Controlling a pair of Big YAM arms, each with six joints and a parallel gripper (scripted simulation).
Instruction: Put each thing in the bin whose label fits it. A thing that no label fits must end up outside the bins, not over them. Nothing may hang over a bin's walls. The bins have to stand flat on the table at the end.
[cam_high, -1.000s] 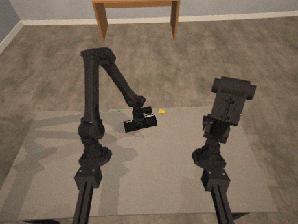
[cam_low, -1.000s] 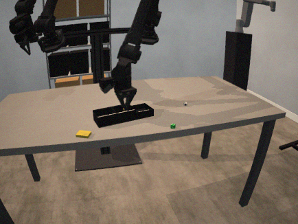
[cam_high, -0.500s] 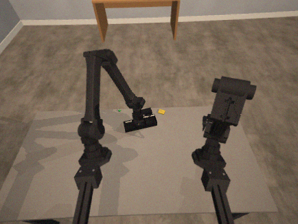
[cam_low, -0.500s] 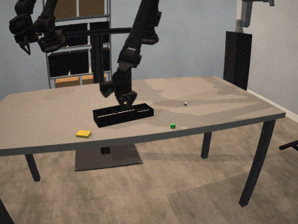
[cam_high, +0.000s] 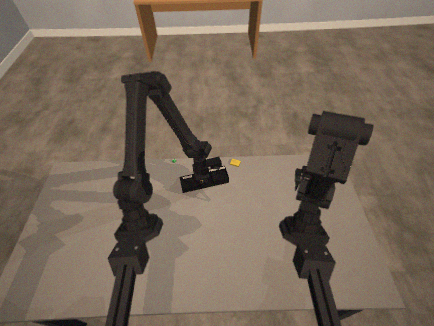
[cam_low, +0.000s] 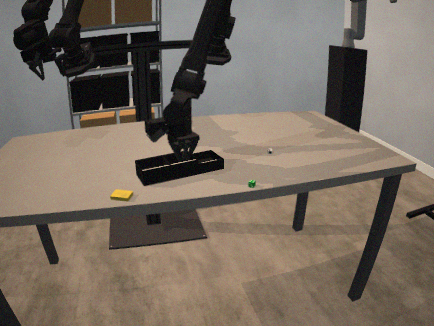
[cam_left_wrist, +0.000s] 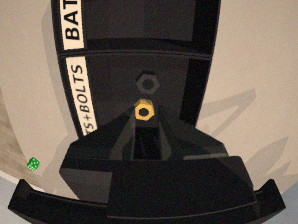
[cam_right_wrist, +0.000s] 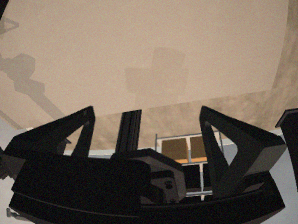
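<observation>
My left hand is 1 cm above the small yellow ring. Round my left hand: small black piece 1 cm ahead, 2 cm to the right, 1 cm below; green cube 15 cm ahead, 17 cm to the left, 2 cm below; flat yellow piece 14 cm ahead, 18 cm to the right, 2 cm below.
</observation>
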